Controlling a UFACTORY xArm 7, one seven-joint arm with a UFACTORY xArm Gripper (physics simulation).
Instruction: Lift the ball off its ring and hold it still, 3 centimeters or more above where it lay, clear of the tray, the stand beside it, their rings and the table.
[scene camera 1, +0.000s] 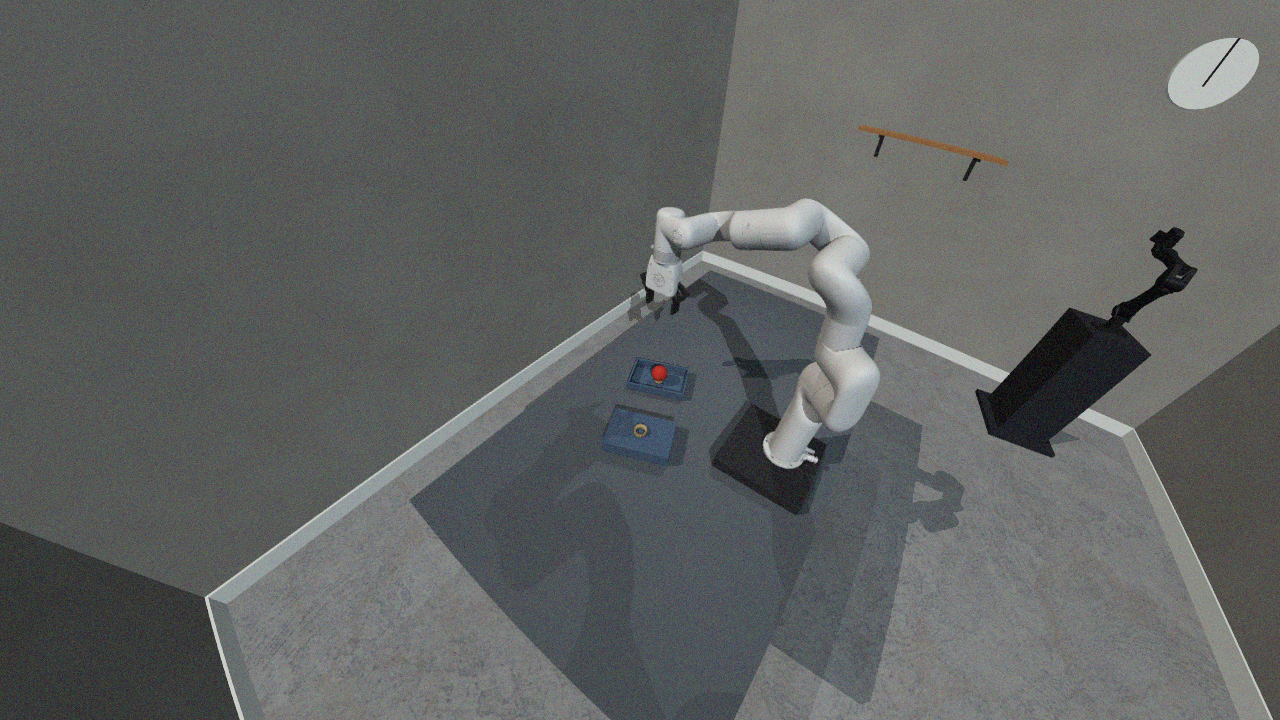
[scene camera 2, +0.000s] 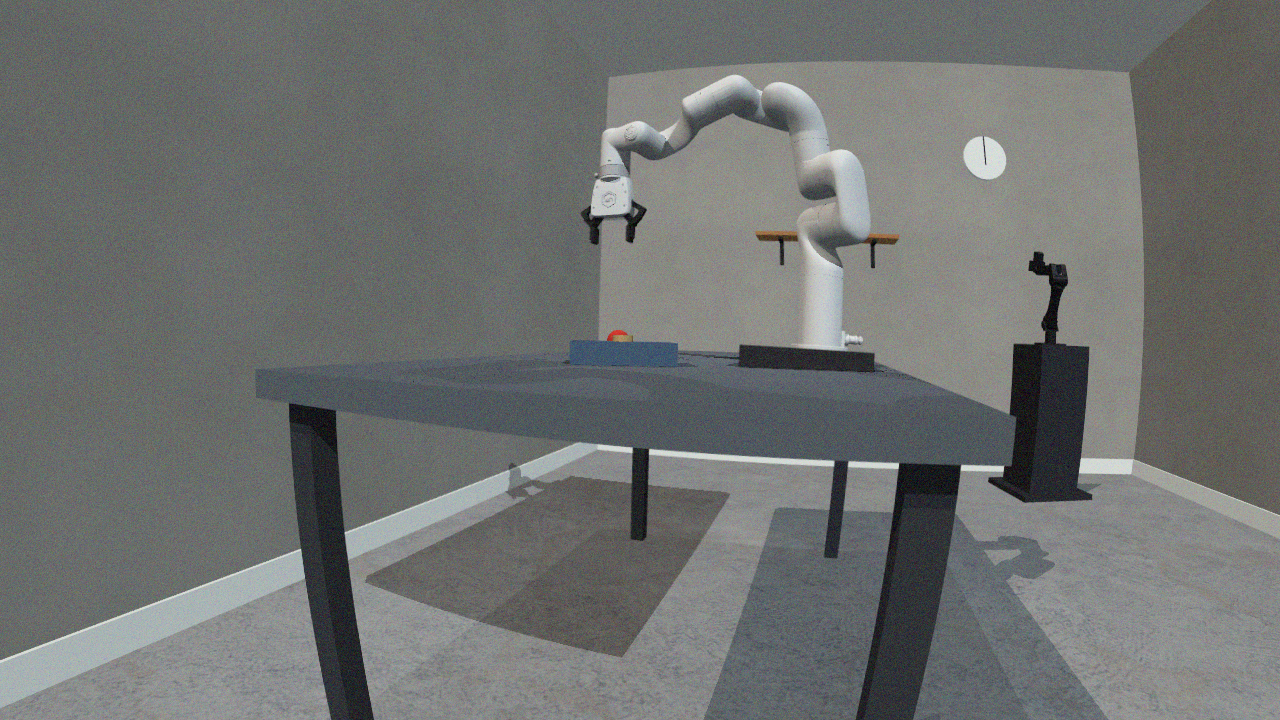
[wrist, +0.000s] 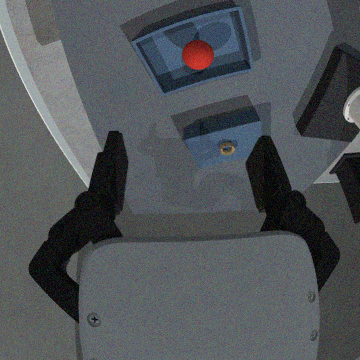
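Red ball (wrist: 197, 54), visible. Blue stand (scene camera 1: 647, 438), also in scene camera 2 (scene camera 2: 622, 351) and the wrist view (wrist: 231, 137). Gripper (scene camera 1: 661, 307), likewise in the wrist view (wrist: 190, 146).
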